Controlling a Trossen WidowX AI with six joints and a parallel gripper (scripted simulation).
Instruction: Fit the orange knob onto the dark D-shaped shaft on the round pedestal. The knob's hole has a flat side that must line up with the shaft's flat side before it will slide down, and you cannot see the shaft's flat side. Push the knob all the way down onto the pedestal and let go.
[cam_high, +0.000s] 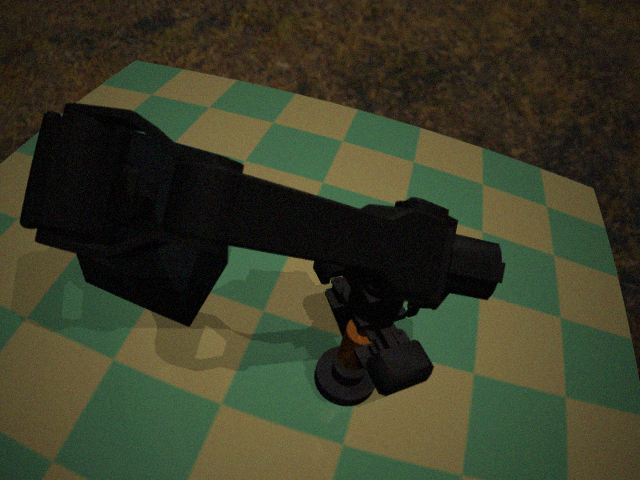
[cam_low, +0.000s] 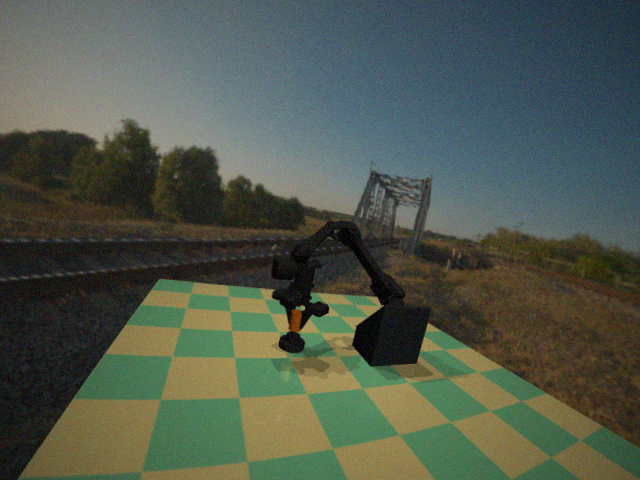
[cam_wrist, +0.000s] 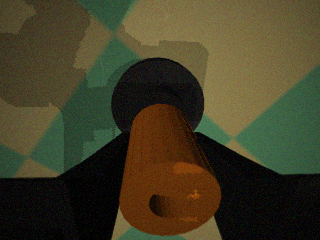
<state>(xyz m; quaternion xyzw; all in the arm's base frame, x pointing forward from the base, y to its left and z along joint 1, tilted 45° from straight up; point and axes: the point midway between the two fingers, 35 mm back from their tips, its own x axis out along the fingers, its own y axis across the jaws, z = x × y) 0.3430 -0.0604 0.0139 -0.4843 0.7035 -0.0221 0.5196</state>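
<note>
The orange knob is 2 cm above my gripper tip. The rest, counted from my gripper tip: dark round pedestal: 4 cm below.
</note>
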